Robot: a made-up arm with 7 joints.
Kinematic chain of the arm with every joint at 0, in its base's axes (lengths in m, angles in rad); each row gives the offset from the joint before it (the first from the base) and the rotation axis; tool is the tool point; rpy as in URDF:
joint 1: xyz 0 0 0.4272 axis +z
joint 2: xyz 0 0 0 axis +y
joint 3: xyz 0 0 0.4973 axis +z
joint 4: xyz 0.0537 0 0 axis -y
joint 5: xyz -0.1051 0 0.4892 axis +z
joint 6: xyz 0 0 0 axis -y
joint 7: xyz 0.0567 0 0 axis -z
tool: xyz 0 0 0 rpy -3.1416 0 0
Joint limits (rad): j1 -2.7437..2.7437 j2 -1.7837..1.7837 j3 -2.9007..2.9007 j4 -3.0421..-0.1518 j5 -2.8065..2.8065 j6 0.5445..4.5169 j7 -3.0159..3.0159
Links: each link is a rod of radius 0.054 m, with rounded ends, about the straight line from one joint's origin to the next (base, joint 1, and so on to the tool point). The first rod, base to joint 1, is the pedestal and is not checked.
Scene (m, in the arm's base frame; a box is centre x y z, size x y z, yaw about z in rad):
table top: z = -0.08
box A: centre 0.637 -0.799 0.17 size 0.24 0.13 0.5 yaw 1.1
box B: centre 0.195 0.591 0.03 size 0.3 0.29 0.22 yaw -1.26
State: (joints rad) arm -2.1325 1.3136 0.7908 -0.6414 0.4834 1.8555 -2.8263
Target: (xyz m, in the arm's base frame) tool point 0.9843 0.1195 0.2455
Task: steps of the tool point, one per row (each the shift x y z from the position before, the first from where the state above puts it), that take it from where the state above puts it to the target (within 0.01 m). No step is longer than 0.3 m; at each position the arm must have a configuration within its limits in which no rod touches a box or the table.
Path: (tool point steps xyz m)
1: 0.2631 -0.0611 0.0203
2: 0.2695 0.0095 0.0216
3: 0.2570 0.0795 0.0230
4: 0.2263 0.1436 0.0244
5: 0.1811 0.1810 -0.0869
6: 0.1247 0.2262 -0.0842
7: 0.0570 0.2529 -0.0808
8: -0.0155 0.2584 -0.0767

